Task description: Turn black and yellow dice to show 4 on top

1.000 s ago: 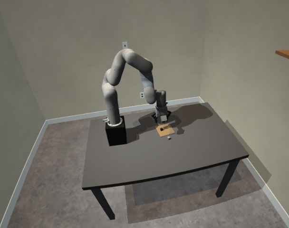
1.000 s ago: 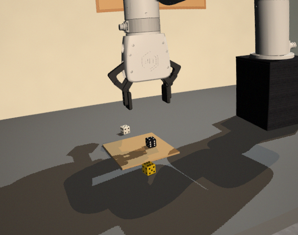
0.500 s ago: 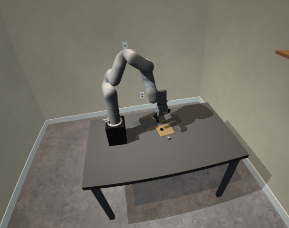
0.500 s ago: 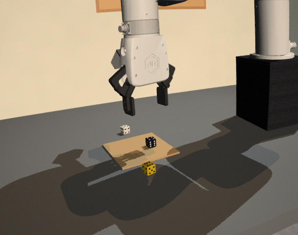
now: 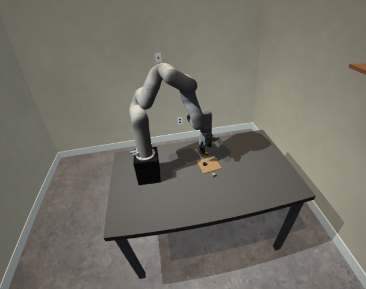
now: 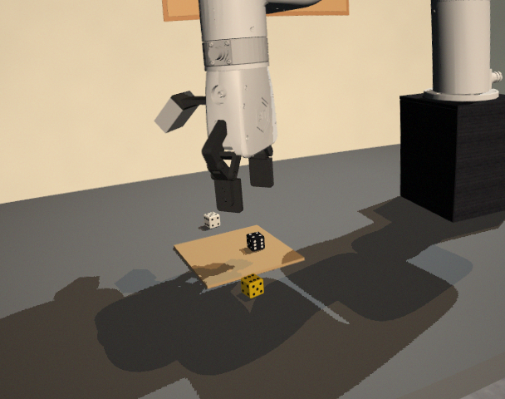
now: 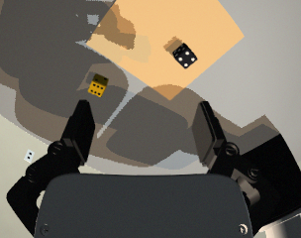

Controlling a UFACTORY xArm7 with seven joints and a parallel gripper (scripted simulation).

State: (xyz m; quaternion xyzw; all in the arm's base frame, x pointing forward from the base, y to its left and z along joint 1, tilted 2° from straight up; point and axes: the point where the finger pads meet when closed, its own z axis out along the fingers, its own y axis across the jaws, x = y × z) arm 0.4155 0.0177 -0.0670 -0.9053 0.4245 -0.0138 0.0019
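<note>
My hand is 10 cm above the yellow die, 6 cm to the right of it and 3 cm short of it. Also, from my hand: tan mat 10 cm below, 5 cm to the right; then black die 9 cm below, 4 cm to the right, 3 cm behind; then white die 17 cm to the right, 10 cm below, 1 cm behind.
</note>
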